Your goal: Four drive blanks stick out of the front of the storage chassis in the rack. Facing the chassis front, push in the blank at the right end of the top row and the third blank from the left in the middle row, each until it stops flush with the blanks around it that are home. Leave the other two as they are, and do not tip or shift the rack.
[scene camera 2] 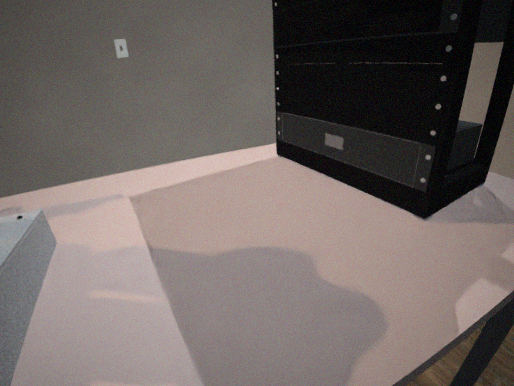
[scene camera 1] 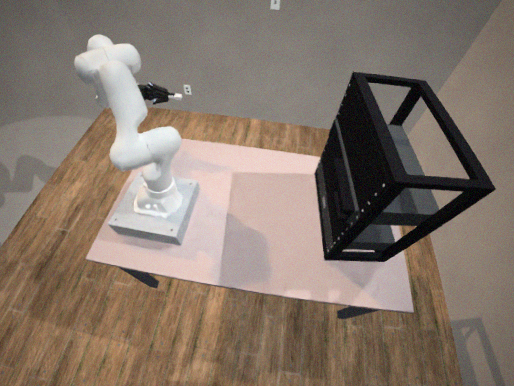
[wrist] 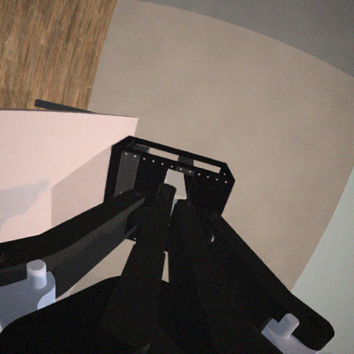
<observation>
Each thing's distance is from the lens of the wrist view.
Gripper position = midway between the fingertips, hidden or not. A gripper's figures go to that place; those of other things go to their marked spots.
my gripper (wrist: 171, 183): 0.21 m
black rack (wrist: 130, 166): 1.03 m
</observation>
